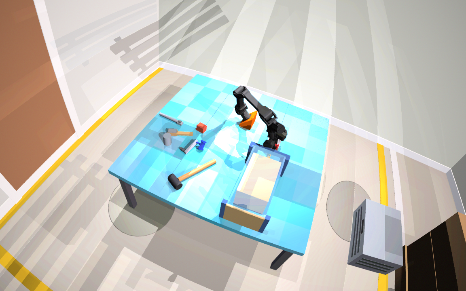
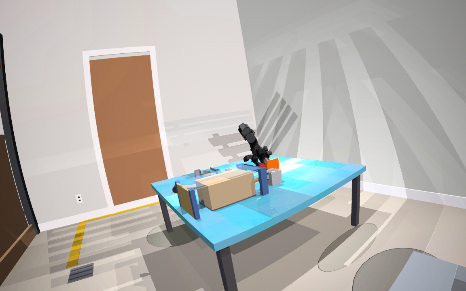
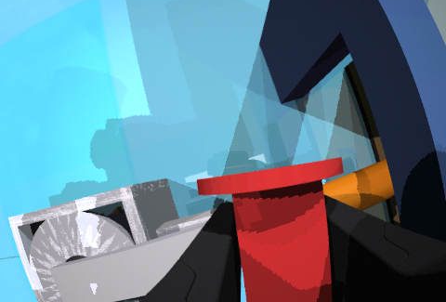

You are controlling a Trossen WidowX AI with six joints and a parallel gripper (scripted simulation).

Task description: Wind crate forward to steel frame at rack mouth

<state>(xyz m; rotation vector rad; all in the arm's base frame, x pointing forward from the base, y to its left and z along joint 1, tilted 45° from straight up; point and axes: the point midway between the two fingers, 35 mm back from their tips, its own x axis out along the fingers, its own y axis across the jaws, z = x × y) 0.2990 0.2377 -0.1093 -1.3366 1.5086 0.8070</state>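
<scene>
The winch handle is 40 mm behind my gripper tip, 20 mm to the right of it and 30 mm below it. Round my gripper tip: clear-panelled cubby (300 mm ahead, 40 mm to the right, 10 mm below); then red knob (10 mm to the right); then grey winch (120 mm behind, 30 mm to the right, 100 mm below).
</scene>
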